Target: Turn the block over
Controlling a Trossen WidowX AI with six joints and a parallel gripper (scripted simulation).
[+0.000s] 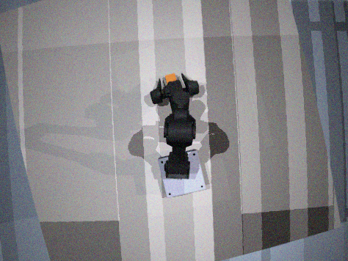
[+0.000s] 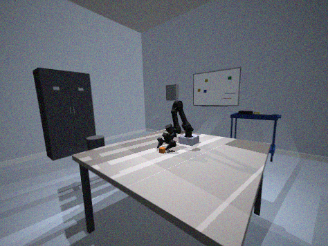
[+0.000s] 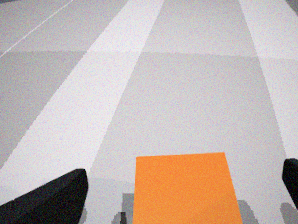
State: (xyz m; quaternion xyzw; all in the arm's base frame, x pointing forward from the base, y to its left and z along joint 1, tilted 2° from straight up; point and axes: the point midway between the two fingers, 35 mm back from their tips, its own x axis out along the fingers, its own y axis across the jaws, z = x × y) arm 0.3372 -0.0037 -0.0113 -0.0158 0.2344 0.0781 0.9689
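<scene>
My gripper tip is now 2 cm past the orange block and 2 cm above it.
</scene>
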